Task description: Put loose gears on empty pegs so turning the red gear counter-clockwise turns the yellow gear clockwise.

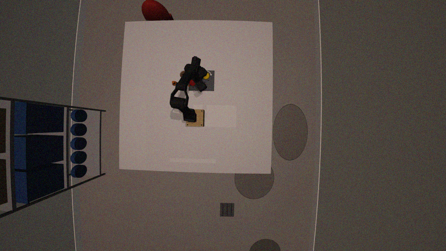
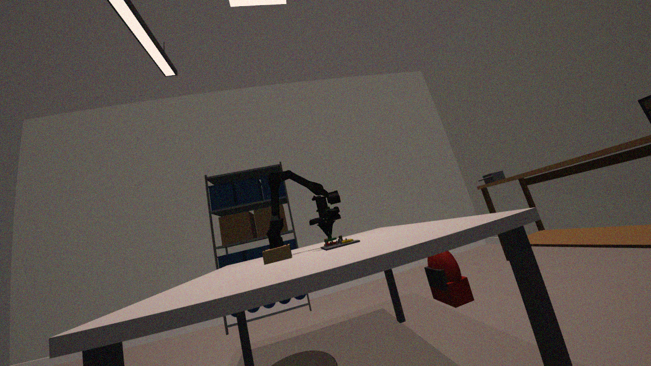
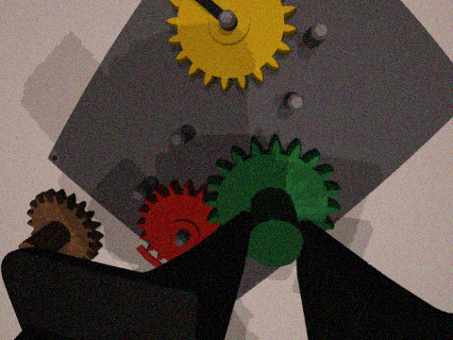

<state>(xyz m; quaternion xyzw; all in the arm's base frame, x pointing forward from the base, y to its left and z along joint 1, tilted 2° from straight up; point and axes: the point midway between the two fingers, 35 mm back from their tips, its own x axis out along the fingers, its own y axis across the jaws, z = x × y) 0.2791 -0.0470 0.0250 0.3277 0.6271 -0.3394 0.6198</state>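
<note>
Right now my gripper tip is 1 cm short of the small orange gear, 21 cm to the right of it and 4 cm above it. Also, from my gripper tip: red gear: 2 cm ahead, 6 cm to the left, 4 cm below; green gear: 1 cm below; red arrow: 1 cm ahead, 10 cm to the left, 5 cm below.
</note>
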